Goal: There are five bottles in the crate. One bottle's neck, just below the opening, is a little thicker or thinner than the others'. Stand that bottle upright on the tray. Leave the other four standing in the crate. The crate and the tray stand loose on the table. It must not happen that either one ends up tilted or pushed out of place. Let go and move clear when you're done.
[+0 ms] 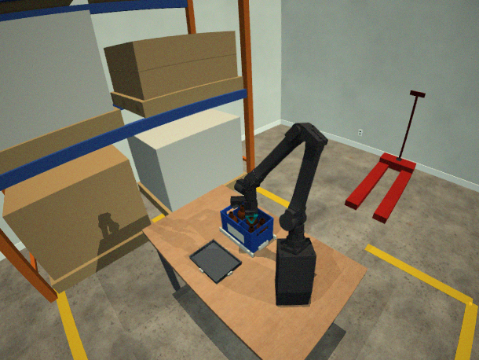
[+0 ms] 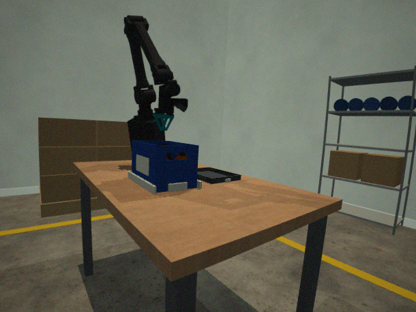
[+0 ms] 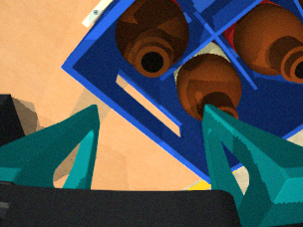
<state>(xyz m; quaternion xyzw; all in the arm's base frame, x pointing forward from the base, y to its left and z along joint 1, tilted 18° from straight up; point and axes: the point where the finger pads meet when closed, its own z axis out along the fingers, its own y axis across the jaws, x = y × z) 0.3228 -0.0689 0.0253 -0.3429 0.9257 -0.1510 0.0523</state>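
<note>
My gripper is now 90 mm short of the crate, 50 mm to the left of it and 150 mm above it. Also, from my hand: bottle: 180 mm ahead, 20 mm to the right, 150 mm below; then dark tray: 100 mm ahead, 230 mm to the left, 220 mm below.
</note>
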